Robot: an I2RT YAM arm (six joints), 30 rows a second.
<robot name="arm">
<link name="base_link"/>
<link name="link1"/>
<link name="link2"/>
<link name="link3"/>
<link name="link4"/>
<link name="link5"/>
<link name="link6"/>
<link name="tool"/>
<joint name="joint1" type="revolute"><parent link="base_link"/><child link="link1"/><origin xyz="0 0 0.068"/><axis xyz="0 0 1"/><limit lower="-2.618" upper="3.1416"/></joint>
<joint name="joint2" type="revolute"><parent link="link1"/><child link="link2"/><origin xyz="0.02 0.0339 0.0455"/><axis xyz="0 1 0"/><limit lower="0" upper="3.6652"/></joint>
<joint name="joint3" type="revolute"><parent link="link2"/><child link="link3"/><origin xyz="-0.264 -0.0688 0"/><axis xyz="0 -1 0"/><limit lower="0" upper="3.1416"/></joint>
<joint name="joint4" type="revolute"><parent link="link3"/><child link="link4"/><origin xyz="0.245 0.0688 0.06"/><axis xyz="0 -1 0"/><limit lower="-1.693" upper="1.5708"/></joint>
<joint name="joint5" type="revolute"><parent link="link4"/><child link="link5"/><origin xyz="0.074 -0.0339 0.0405"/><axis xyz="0 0 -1"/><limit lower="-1.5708" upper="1.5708"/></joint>
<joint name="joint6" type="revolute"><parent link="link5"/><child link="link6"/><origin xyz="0.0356 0 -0.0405"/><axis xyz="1 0 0"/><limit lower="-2.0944" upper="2.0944"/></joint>
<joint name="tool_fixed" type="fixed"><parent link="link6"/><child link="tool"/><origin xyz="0 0 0" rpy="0 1.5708 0"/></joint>
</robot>
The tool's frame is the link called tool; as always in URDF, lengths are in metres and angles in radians.
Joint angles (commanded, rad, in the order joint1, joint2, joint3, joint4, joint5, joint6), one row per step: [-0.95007, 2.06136, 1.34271, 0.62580, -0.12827, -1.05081]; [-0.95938, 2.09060, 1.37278, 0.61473, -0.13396, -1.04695]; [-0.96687, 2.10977, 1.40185, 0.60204, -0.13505, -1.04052]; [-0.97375, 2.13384, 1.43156, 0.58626, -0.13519, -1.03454]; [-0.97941, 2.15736, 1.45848, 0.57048, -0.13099, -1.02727]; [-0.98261, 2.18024, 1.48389, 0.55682, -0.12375, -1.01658]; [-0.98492, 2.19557, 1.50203, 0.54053, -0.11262, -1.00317]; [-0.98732, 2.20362, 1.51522, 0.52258, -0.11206, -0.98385]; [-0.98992, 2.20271, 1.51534, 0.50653, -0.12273, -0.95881]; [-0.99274, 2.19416, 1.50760, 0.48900, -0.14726, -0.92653]
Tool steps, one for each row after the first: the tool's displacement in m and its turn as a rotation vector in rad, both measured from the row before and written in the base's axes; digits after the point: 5 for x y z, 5 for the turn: [0.00042, -0.00798, -0.00466, 0.01129, 0.00265, -0.00402]; [0.00018, -0.00658, -0.00064, 0.00668, -0.00321, -0.00707]; [0.00058, -0.00683, -0.00316, 0.01237, 0.00131, -0.00740]; [0.00061, -0.00620, -0.00395, 0.01477, 0.00197, -0.01071]; [0.00132, -0.00532, -0.00404, 0.01568, -0.00098, -0.01179]; [0.00061, -0.00374, -0.00317, 0.01894, -0.00128, -0.01526]; [0.00011, -0.00242, -0.00147, 0.02290, -0.00747, -0.00600]; [-0.00101, -0.00019, -0.00123, 0.02948, -0.01213, 0.00362]; [-0.00168, 0.00151, -0.00026, 0.03735, -0.01861, 0.01525]
